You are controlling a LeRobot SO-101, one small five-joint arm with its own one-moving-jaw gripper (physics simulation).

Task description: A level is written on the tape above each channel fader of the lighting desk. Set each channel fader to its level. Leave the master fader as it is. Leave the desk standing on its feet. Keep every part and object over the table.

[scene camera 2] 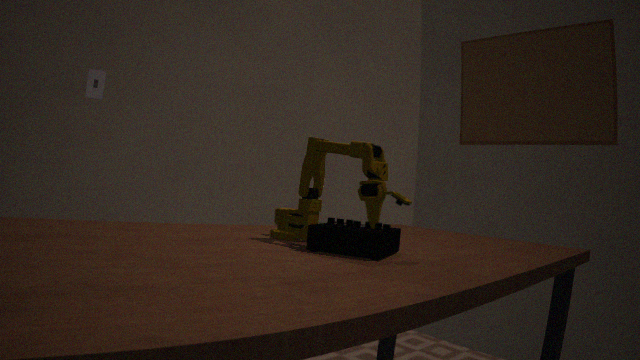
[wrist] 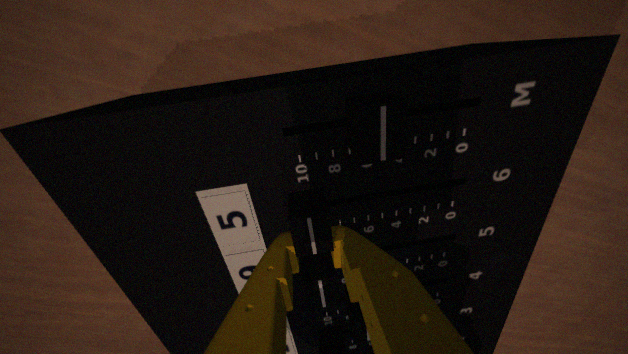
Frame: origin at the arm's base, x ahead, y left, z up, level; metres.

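Seen in the pictures: end effector, tool point: (scene camera 2: 374, 226) (wrist: 297, 245); arm's base, origin of the base link: (scene camera 2: 297, 239).
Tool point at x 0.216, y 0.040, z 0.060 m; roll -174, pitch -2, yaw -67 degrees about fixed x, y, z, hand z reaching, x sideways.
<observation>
Pixels of each thing's top centre, then the offset from my tool point to it. "*": a spot on its surface instead. Level surfaces: height alone.
- black lighting desk, middle of its top: (wrist: 352, 337) (scene camera 2: 357, 220) dx -0.027, dy -0.027, dz +0.008 m
- channel 6 fader cap, middle of its top: (wrist: 312, 237) dx +0.011, dy -0.001, dz +0.008 m
- tape, surface spot: (wrist: 220, 197) * dx +0.008, dy +0.024, dz -0.004 m
- neighbouring channel 5 cap, middle of its top: (wrist: 322, 294) dx -0.009, dy -0.010, dz +0.008 m
- master cap, middle of its top: (wrist: 383, 135) dx +0.040, dy -0.007, dz +0.008 m
- wooden table, its level: dz -0.060 m
The black lighting desk (scene camera 2: 352, 242) (wrist: 165, 150) stands on the table. My gripper (scene camera 2: 373, 225) (wrist: 314, 246) is down at the desk's top, shut on the channel 6 fader cap (wrist: 310, 229), with one jaw on each side. The cap's white line is past the 8 mark, toward the 10 end; its exact reading is unclear. The tape (wrist: 220, 197) shows 5 above channel 6 and a partly covered 9 beside it. The neighbouring channel 5 cap (wrist: 322, 293) is also near the 10 end. The master cap (wrist: 383, 132) is between 4 and 6. The jaws hide parts of the lower channels.
The wooden table (scene camera 2: 200, 285) (wrist: 65, 45) surrounds the desk. The table's front edge (scene camera 2: 450, 307) runs nearer the scene camera. The yellow arm's base (scene camera 2: 287, 225) stands behind and left of the desk. Other fader caps stick up in a row along the desk.
</observation>
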